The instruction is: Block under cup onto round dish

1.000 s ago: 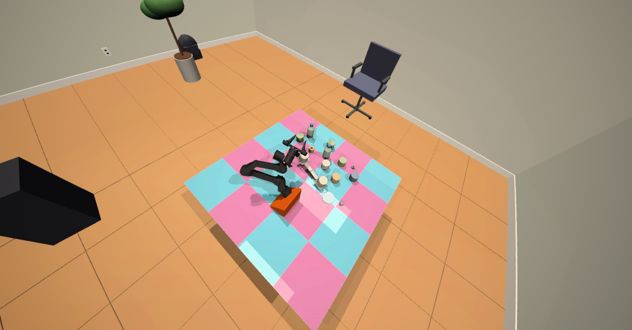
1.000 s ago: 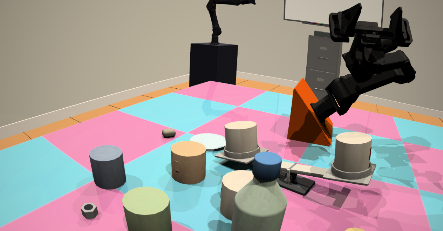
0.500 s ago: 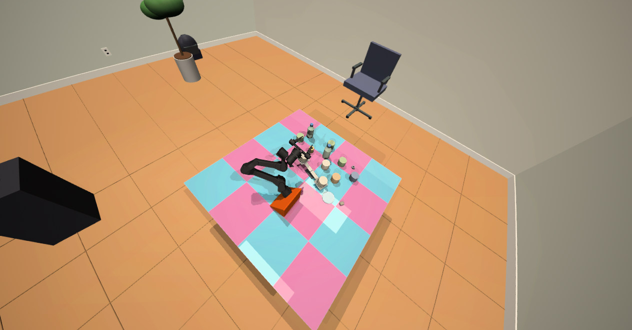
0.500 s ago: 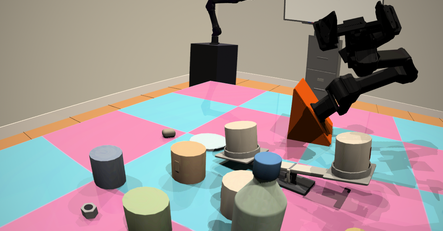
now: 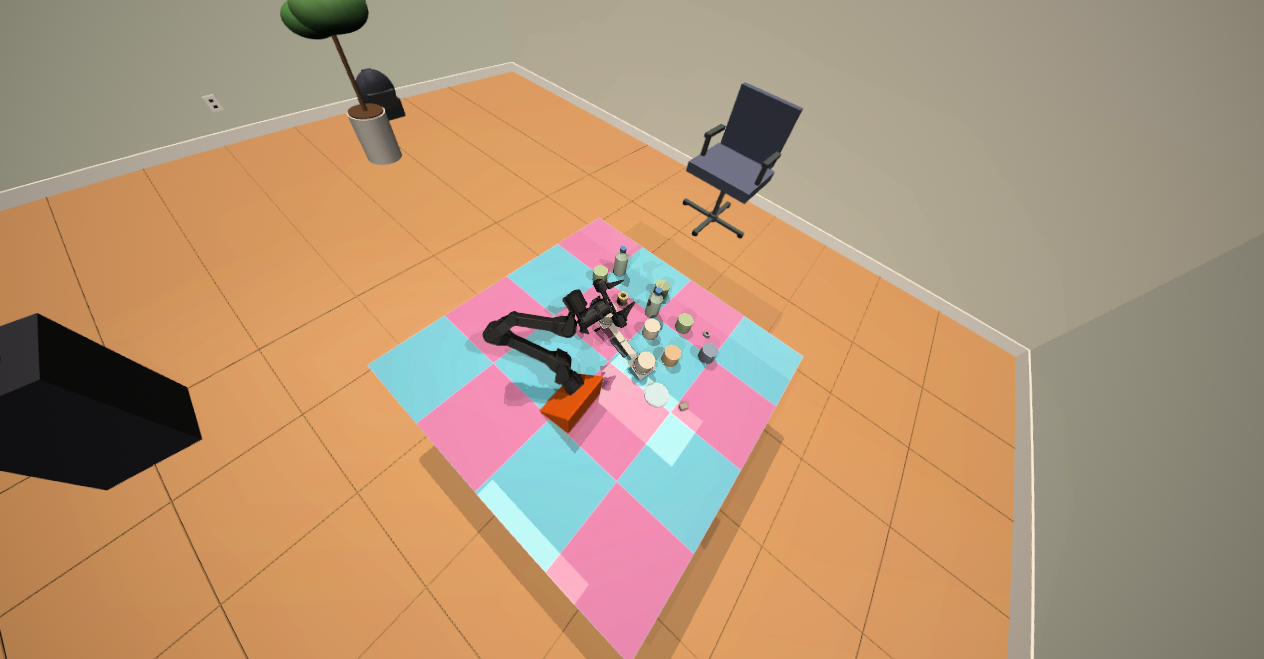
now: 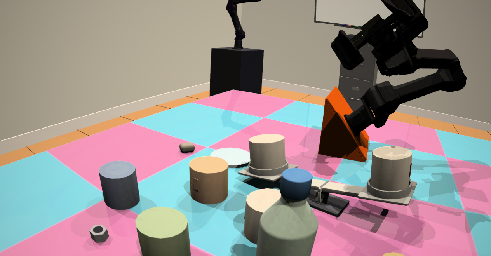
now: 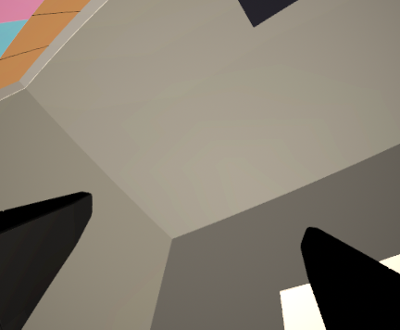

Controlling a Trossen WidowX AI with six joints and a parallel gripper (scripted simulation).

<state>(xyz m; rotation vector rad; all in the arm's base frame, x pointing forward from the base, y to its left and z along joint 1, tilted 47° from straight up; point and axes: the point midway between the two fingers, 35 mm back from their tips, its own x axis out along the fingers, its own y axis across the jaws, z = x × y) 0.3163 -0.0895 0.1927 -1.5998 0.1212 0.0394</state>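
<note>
The pale green block is 2 cm behind my gripper tip, 16 cm to the right of it and 30 cm below it. The rest, counted from my gripper tip: tan cylinder (12 cm ahead, 21 cm to the right, 30 cm below); balance beam (3 cm to the right, 30 cm below); tape roll (16 cm ahead, 14 cm to the left, 32 cm below).
</note>
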